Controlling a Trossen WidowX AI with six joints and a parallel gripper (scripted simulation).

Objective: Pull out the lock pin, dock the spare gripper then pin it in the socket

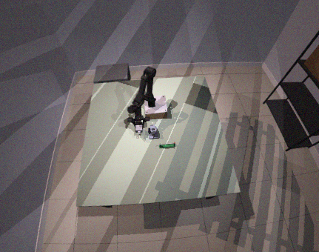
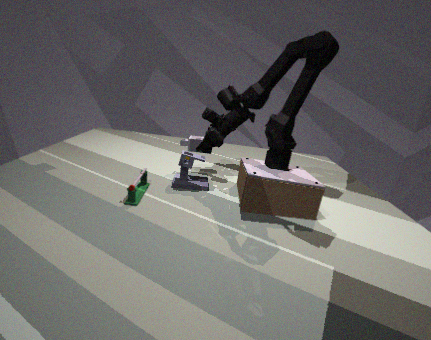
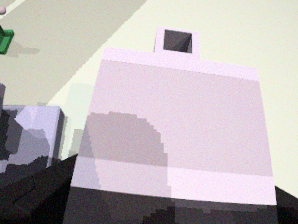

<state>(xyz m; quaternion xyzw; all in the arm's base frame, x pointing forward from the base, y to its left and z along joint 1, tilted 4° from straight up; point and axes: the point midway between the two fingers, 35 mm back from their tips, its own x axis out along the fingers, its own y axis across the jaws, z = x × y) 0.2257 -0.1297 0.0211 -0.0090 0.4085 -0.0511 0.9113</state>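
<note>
Right now my gripper tip is 20 mm short of the socket, 120 mm to the right of it and 40 mm above it. From my gripper tip the other things lie so: green cradle: 150 mm ahead, 220 mm to the left, 70 mm below; spare gripper: 10 mm ahead, 10 mm above.
</note>
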